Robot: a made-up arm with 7 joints.
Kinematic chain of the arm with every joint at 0, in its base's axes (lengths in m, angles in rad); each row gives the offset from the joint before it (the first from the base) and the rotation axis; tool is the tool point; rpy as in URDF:
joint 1: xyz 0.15 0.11 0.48 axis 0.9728 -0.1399 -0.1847
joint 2: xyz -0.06 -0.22 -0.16 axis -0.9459 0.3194 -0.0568
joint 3: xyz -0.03 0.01 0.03 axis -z
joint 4: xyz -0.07 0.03 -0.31 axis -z
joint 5: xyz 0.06 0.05 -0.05 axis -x
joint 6: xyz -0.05 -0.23 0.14 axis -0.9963 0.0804 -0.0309
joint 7: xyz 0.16 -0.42 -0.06 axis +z
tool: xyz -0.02 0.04 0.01 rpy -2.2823 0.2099 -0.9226
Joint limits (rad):
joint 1: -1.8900..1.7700
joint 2: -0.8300..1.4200
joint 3: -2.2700..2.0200
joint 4: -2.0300..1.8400
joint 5: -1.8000..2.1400
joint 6: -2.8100..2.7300
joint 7: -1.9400..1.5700
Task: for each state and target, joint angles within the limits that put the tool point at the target. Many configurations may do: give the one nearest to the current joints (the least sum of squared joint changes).
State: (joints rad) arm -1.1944 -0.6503 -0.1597 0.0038 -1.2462 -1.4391 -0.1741
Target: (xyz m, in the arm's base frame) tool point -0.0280 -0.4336 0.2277
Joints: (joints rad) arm -1.5751 -0.4410 -0.4551 -0.2647 -1.3962 -1.5961 -0.1323
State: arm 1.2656 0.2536 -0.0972 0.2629 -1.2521 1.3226 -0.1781
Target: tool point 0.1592 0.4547 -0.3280
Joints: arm 1.5162 0.1460 -0.0858 0.2039 -1.0220 1.5843 -0.1753
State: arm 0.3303 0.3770 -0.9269 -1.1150 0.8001 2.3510 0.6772
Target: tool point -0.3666 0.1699 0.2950
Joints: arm 0.4694 0.3951 -0.6940 -0.9173 0.7608 2.3524 0.6660
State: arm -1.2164 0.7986 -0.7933 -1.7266 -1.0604 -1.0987 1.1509
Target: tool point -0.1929 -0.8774 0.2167
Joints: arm -0.7775 0.4958 -0.7241 -1.6873 -0.9234 -0.9871 1.1506
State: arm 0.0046 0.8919 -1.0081 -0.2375 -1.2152 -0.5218 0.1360
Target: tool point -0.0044 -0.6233 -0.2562
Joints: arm -0.0641 0.7854 -1.0142 -0.2494 -0.8092 -0.8213 0.0789
